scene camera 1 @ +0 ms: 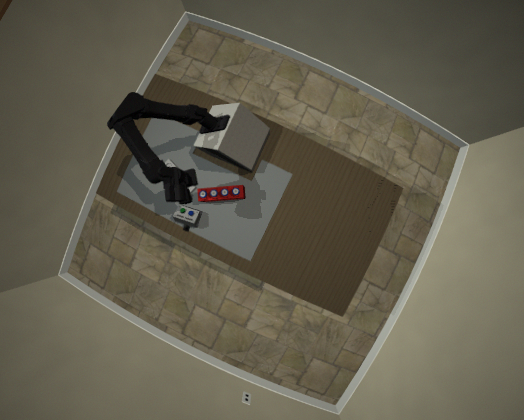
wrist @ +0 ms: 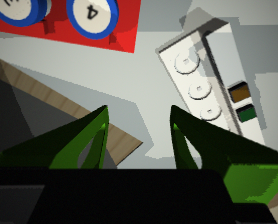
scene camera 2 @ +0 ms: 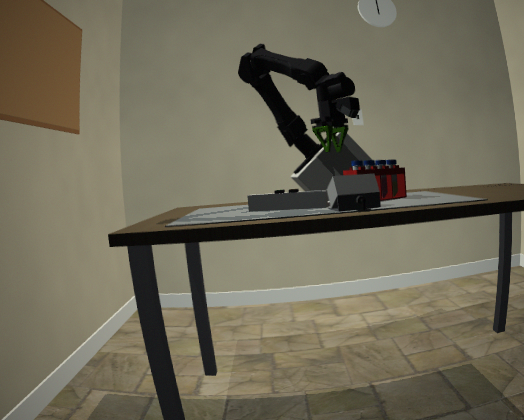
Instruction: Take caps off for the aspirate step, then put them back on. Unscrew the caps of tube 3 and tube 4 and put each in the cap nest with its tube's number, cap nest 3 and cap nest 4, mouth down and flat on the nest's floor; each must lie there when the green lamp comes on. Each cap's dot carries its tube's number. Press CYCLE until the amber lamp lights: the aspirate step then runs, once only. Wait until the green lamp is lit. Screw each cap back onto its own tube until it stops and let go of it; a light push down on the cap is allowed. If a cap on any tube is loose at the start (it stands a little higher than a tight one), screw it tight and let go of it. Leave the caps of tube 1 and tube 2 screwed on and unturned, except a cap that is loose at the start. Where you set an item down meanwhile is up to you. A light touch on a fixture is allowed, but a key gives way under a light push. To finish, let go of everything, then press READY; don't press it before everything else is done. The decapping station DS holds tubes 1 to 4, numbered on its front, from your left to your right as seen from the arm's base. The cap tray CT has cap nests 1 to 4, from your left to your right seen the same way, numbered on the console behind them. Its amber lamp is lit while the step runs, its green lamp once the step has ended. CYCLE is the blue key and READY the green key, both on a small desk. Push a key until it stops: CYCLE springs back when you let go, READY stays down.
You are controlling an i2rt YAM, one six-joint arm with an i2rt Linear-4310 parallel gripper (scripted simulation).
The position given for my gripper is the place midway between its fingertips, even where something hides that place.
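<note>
My gripper (scene camera 2: 333, 152), also (wrist: 139, 112). Key desk (scene camera 2: 359, 192) visible.
</note>
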